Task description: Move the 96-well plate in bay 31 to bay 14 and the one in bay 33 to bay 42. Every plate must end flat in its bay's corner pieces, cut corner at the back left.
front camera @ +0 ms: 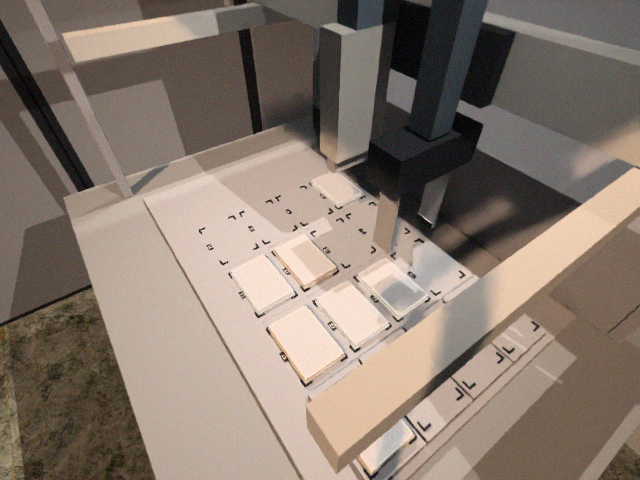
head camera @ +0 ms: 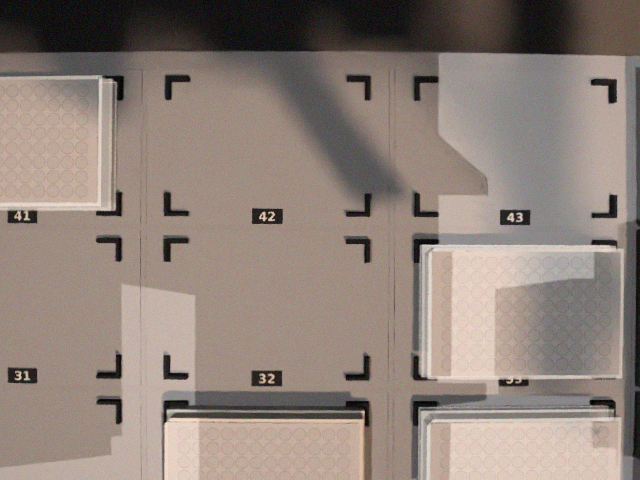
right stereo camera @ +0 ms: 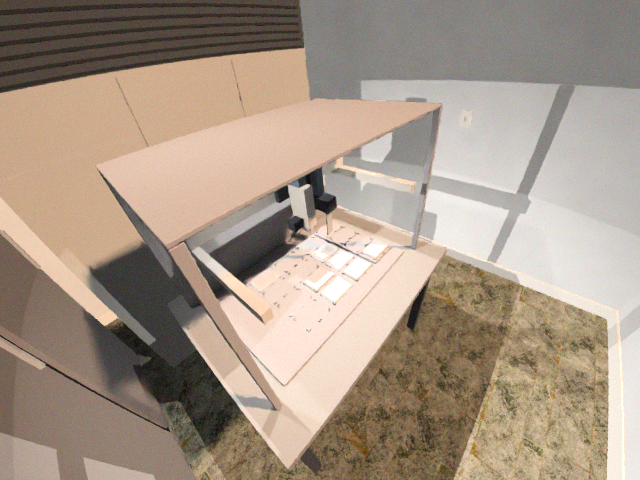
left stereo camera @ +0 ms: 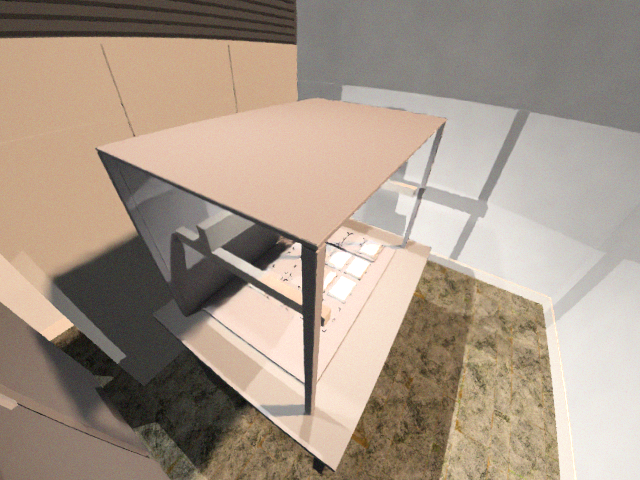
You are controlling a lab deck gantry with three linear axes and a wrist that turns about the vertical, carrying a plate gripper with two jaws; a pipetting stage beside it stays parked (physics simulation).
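Seen in the pictures: gripper, fingertip midpoint: [front camera: 404, 233] [right stereo camera: 322, 229]; robot's base at its link origin: [front camera: 200, 230] [right stereo camera: 309, 331] [left stereo camera: 324, 331].
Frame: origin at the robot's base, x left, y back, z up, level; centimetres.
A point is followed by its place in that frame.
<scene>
My gripper [front camera: 405, 235] @[x 25.7, y -39.2, z 16.0 cm] is open, its two jaws above the deck near bays 42 and 43 with nothing between them. The bay 33 plate [head camera: 522, 315] @[x 25.6, y -38.9, z 1.4 cm] [front camera: 395, 289] @[x 25.3, y -40.6, z 1.4 cm] lies flat, its cut corner at the back left. Bay 42 [head camera: 232, 139] @[x 36.9, y -20.5, z 0.0 cm] [front camera: 361, 219] @[x 34.3, y -19.4, z 0.0 cm] has four black corner pieces and no plate. Bay 31 [head camera: 56, 304] @[x 25.9, y -8.7, z 0.0 cm] [front camera: 305, 208] @[x 25.3, y -7.8, z 0.0 cm] shows no plate; part of it is outside the head view. A plate [front camera: 388, 445] @[x 4.3, y -60.7, z 2.9 cm] sits in bay 14, partly behind the front beam; its cut corner is hidden. The gripper does not show in the head view.
Other plates sit in bay 41 [head camera: 46, 139] @[x 36.5, y -9.1, z 1.4 cm] [front camera: 338, 188] @[x 36.1, y -7.6, z 1.4 cm], bay 22 [head camera: 263, 449] @[x 17.2, y -22.8, z 1.4 cm] [front camera: 305, 260] @[x 14.8, y -23.6, z 1.4 cm], bay 23 [head camera: 522, 449] @[x 17.2, y -39.0, z 1.4 cm] [front camera: 351, 314] @[x 14.4, y -40.0, z 1.5 cm], bay 12 [front camera: 262, 284] @[x 4.0, y -23.9, z 1.4 cm] and bay 13 [front camera: 306, 343] @[x 4.0, y -40.0, z 1.4 cm]. The pale pipetting stage [front camera: 354, 93] [right stereo camera: 301, 204] stands beside the gripper. A beam [front camera: 403, 382] @[x -3.4, y -62.8, z 40.0 cm] crosses the front view.
</scene>
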